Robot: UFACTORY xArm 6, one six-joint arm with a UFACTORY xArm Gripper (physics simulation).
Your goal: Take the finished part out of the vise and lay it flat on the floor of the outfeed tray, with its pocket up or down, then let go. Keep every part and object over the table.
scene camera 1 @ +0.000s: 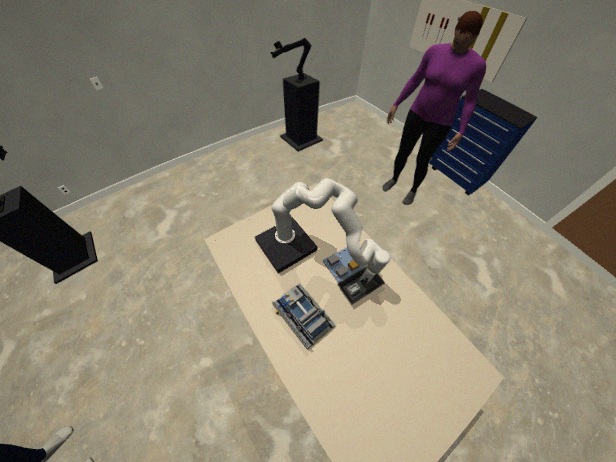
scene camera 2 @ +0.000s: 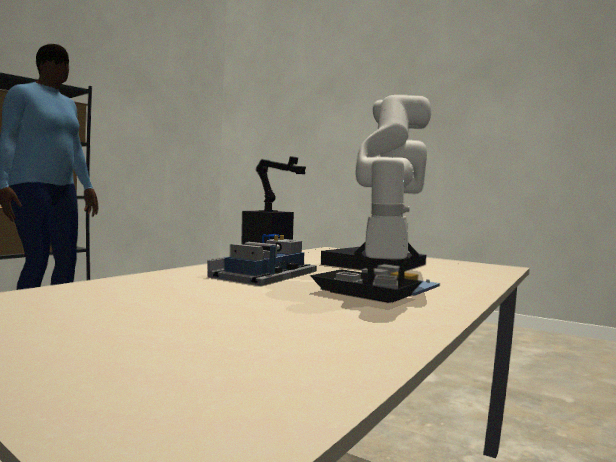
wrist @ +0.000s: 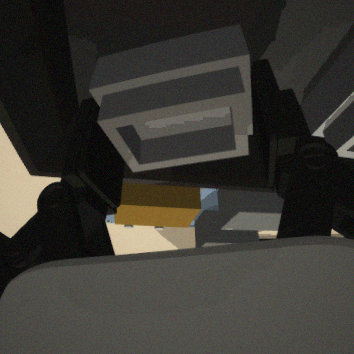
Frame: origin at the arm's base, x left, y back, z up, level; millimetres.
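Where they show: gripper, between the fingertips: point(scene camera 1: 365, 278) point(scene camera 2: 385, 284) point(wrist: 178, 104); arm's base, origin of its link: point(scene camera 1: 285, 235).
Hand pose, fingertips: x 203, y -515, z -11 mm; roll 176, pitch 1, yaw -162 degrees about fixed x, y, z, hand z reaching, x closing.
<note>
Each offset is from my fingertips to the top centre of the thing.
The finished part @[dx +0, dy -1, dz +21 mm] point(wrist: 172, 107) point(scene camera 2: 386, 281) is a grey block whose open pocket faces up towards the wrist camera. My gripper point(wrist: 178, 104) point(scene camera 2: 385, 279) point(scene camera 1: 365, 281) is shut on it, a finger at each end. The part is low inside the black outfeed tray point(scene camera 1: 371, 293) point(scene camera 2: 357, 291); it looks slightly skewed between the fingers. Whether its underside touches the tray floor is hidden. Another grey pocketed part @[dx -100, dy -4, dz +17 mm] point(scene camera 1: 354, 288) point(scene camera 2: 348, 276) point(wrist: 340, 127) lies in the tray beside it. The vise @[dx -406, dy +58, dz +69 mm] point(scene camera 1: 310, 314) point(scene camera 2: 250, 263) stands apart from the tray.
A blue plate @[dx -29, dy +155, dz -22 mm] point(scene camera 1: 345, 256) point(scene camera 2: 428, 287) adjoins the tray, bearing grey blocks point(scene camera 1: 333, 259) point(wrist: 250, 205) and a yellow block @[dx +10, dy +105, dz +14 mm] point(scene camera 1: 353, 265) point(scene camera 2: 406, 275) point(wrist: 160, 210). The robot's black base plate point(scene camera 1: 295, 260) point(scene camera 2: 345, 256) is behind. The tray walls stand close around the fingers.
</note>
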